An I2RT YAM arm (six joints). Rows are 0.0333 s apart.
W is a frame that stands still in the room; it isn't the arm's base.
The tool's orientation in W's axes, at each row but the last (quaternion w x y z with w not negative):
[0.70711 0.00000 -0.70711 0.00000]
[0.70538 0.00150 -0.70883 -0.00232]
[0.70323 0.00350 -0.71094 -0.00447]
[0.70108 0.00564 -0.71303 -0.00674]
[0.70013 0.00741 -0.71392 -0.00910]
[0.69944 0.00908 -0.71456 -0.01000]
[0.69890 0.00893 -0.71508 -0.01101]
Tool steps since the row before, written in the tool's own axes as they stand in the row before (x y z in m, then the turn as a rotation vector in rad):
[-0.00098 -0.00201 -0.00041 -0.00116 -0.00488 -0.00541]
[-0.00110 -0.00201 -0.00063 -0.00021 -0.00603 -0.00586]
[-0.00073 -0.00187 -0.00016 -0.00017 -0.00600 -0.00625]
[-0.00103 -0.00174 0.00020 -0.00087 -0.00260 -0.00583]
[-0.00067 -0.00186 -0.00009 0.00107 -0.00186 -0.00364]
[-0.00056 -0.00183 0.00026 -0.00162 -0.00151 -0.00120]
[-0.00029 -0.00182 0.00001 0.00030 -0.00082 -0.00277]
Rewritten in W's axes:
[0.00041 -0.00201 -0.00098 0.00541 -0.00488 -0.00116]
[0.00063 -0.00200 -0.00111 0.00585 -0.00604 -0.00021]
[0.00017 -0.00186 -0.00075 0.00624 -0.00601 -0.00017]
[-0.00019 -0.00172 -0.00106 0.00584 -0.00259 -0.00082]
[0.00010 -0.00184 -0.00071 0.00361 -0.00189 0.00110]
[-0.00025 -0.00181 -0.00061 0.00123 -0.00147 -0.00163]
[-0.00001 -0.00181 -0.00034 0.00276 -0.00084 0.00034]

